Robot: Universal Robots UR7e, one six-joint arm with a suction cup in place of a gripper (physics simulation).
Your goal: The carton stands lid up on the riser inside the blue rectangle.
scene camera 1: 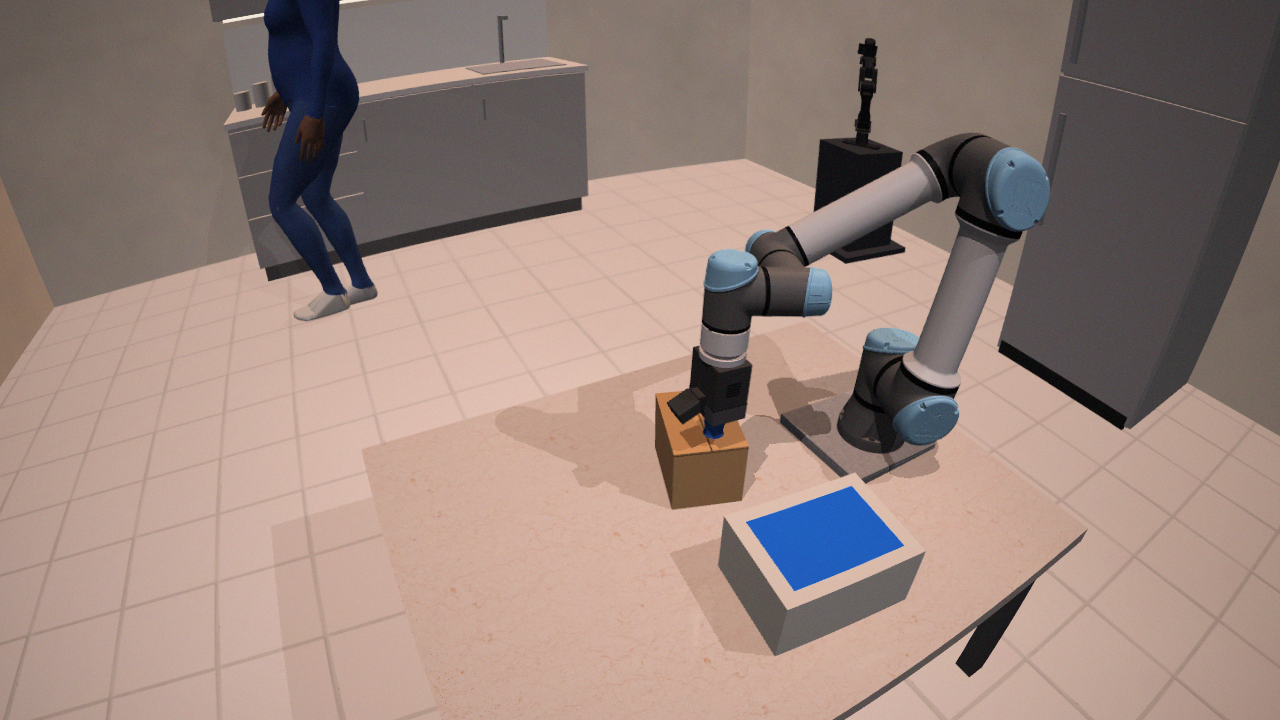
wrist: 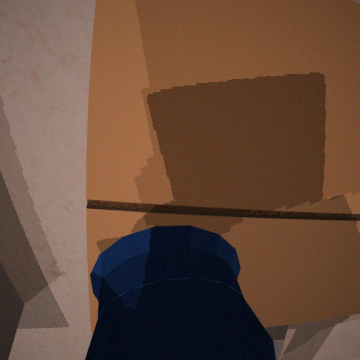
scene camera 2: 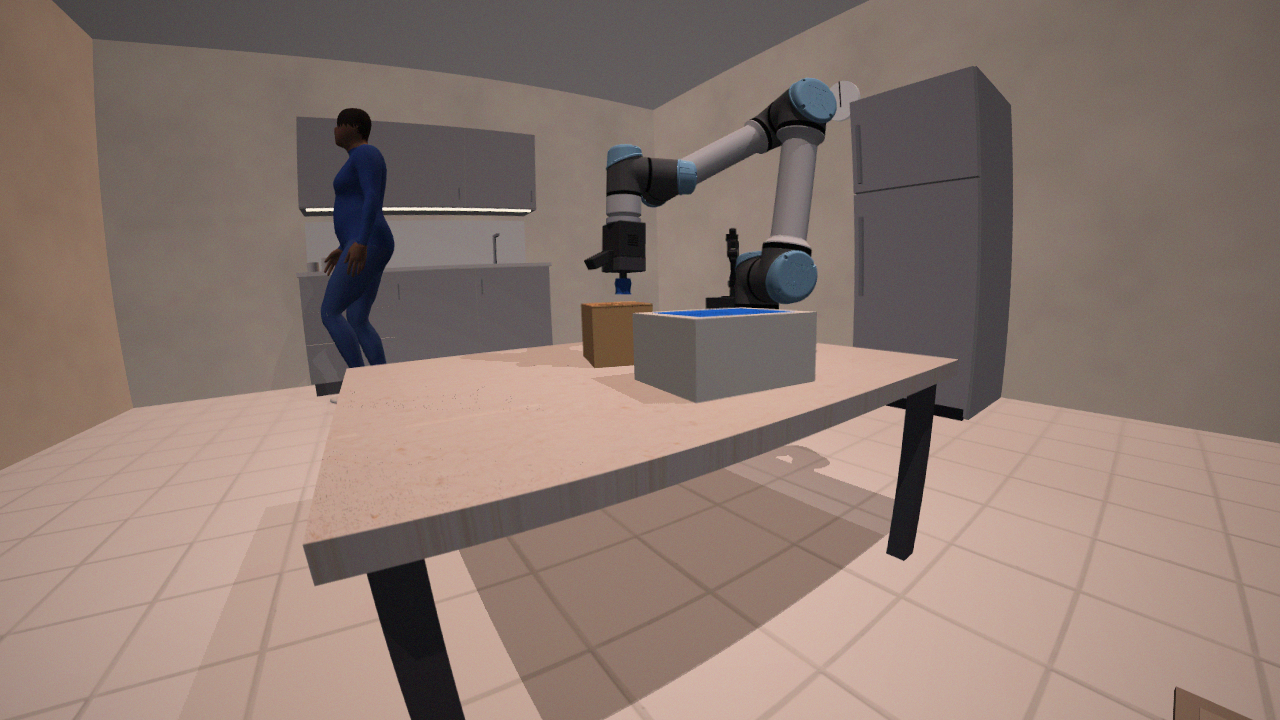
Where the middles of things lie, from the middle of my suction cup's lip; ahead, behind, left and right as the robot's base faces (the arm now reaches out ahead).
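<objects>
My suction cup: 7 cm to the left of the brown carton [scene camera 1: 698, 471], 1 cm past it, 10 cm above. Grey riser [scene camera 2: 701, 355]: 5 cm behind my suction cup, 26 cm to the left, 10 cm below. By their middles, brown carton nearest to my suction cup of the things named here.
</objects>
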